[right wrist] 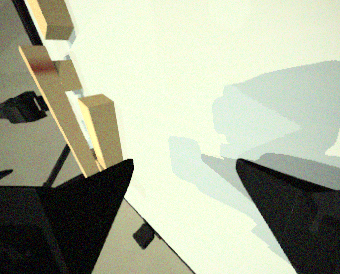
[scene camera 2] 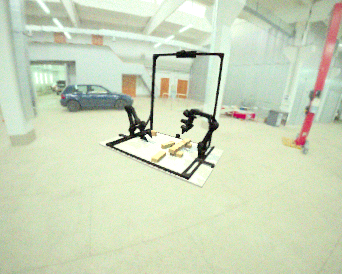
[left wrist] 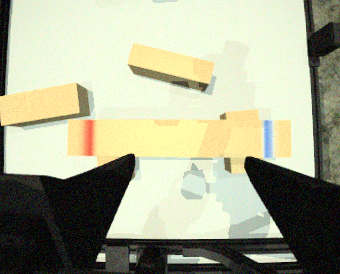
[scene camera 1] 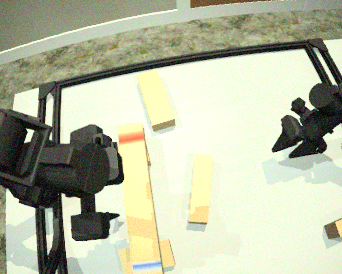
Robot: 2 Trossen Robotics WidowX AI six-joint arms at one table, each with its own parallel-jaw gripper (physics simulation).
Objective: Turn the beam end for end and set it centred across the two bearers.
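Places are measured from the left arm's base along level axes (x ahead, y left, z up), in millimetres.
Pixels of known places: left gripper, fingertip midpoint: (scene camera 2: 184,132) (left wrist: 189,160) (scene camera 1: 115,191); right gripper, fingertip midpoint: (right wrist: 184,163) (scene camera 2: 149,140) (scene camera 1: 281,154); left arm's base at its link origin: (scene camera 2: 201,157) (left wrist: 152,262) (scene camera 1: 46,196); right arm's base at its link origin: (scene camera 2: 132,135).
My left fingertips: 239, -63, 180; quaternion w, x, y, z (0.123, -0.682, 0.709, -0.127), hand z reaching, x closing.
Ahead of a thing's pixels: the offset from my left fingertips to its top centre, as dx, dy, dz. "pt": to the spot under its first point.
The long pale wooden beam {+20, +7, -123} (scene camera 1: 139,192) (scene camera 2: 179,146) (left wrist: 165,139) (right wrist: 59,107) lies over both bearers, its red band near one end and its blue band near the other. One bearer {pt +65, -121, -161} (scene camera 1: 168,252) (left wrist: 241,117) shows on both sides under the blue end. The other bearer {-6, +136, -161} (left wrist: 112,162) (right wrist: 67,75) is mostly hidden under the red end. In the left wrist view the beam's overhangs past the bearers look about equal. My left gripper (scene camera 1: 115,194) (left wrist: 189,160) is open and empty, above and beside the beam. My right gripper (scene camera 1: 282,153) (right wrist: 184,163) is open and empty, far from the beam.
A loose block {+97, +296, -161} (scene camera 1: 156,100) (scene camera 2: 158,156) (left wrist: 40,105) (right wrist: 50,20) lies beyond the red end. Another block {+168, +17, -155} (scene camera 1: 200,186) (scene camera 2: 168,144) (left wrist: 170,65) (right wrist: 102,130) lies beside the beam. A further block {pt +468, -163, -150} (scene camera 1: 334,228) shows at the right edge of scene camera 1. A black frame (scene camera 1: 180,61) borders the table.
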